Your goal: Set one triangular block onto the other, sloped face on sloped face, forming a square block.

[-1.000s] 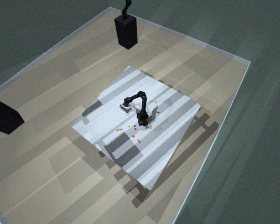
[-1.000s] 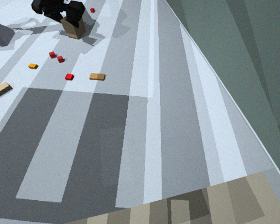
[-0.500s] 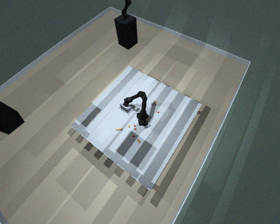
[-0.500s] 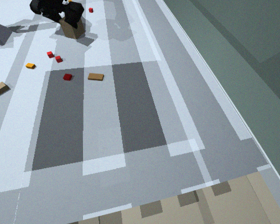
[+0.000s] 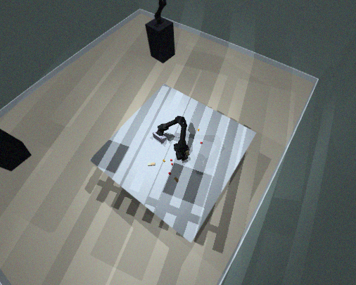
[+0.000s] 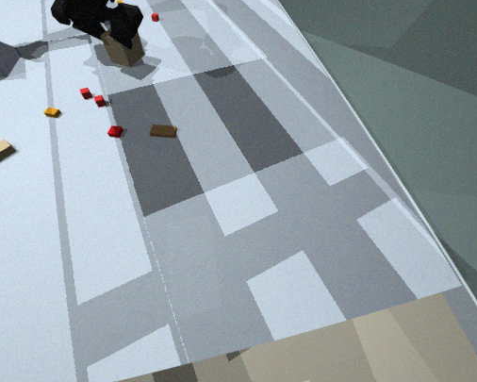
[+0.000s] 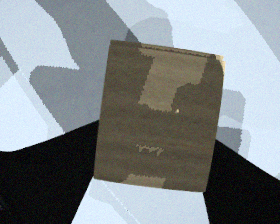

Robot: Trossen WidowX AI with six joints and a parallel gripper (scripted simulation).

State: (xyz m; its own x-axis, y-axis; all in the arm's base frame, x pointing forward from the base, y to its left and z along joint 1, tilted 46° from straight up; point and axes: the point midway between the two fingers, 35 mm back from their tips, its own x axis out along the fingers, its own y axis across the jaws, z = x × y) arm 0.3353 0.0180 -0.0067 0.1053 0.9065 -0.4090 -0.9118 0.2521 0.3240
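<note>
My gripper tip is 1 cm to the left of the wooden triangular block and 1 cm below it. The rest, counted from my gripper tip: pale bar: 18 cm behind, 30 cm to the right, 3 cm below; flat tan piece: 12 cm ahead, 25 cm to the right, 3 cm below.
</note>
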